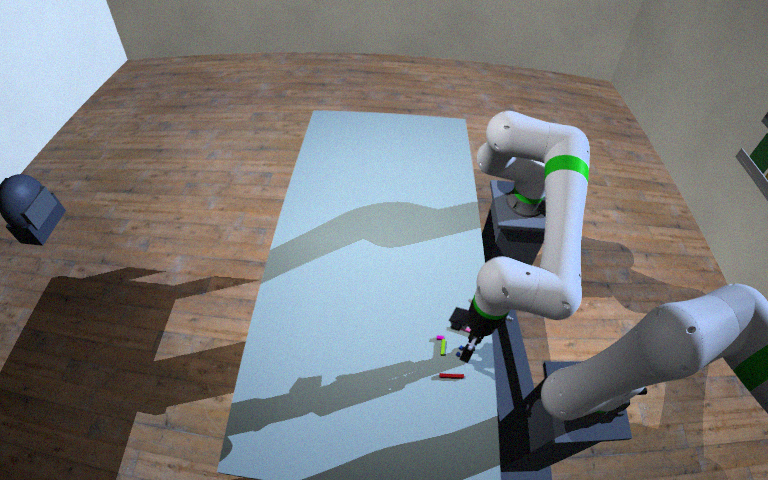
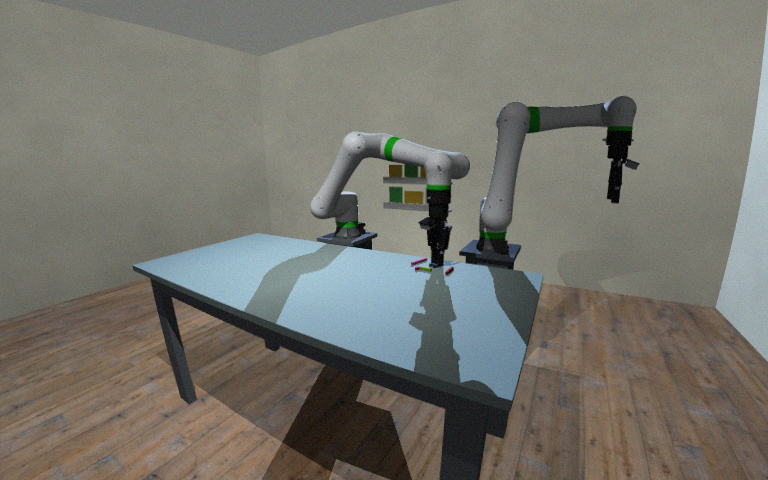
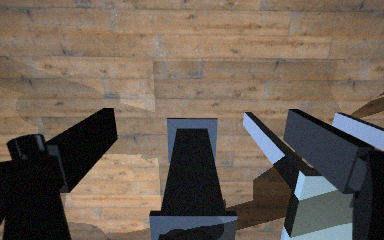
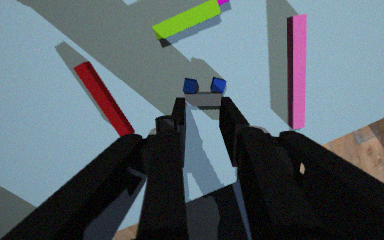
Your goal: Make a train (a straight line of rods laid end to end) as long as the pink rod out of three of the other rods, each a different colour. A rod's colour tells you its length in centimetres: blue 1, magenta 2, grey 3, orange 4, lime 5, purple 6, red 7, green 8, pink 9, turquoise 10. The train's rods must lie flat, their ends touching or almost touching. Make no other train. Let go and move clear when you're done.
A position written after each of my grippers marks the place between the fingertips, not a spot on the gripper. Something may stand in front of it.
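You'd see my left gripper (image 2: 612, 201) together with my right gripper (image 2: 437, 265). Image 3 shows my left gripper (image 3: 200, 124) as well, but the pink rod is out of frame in image 3, and the red rod is out of frame in image 3 too. As for image 4, there's my right gripper (image 4: 202, 112) again, plus the pink rod (image 4: 296, 25) and the red rod (image 4: 86, 72).
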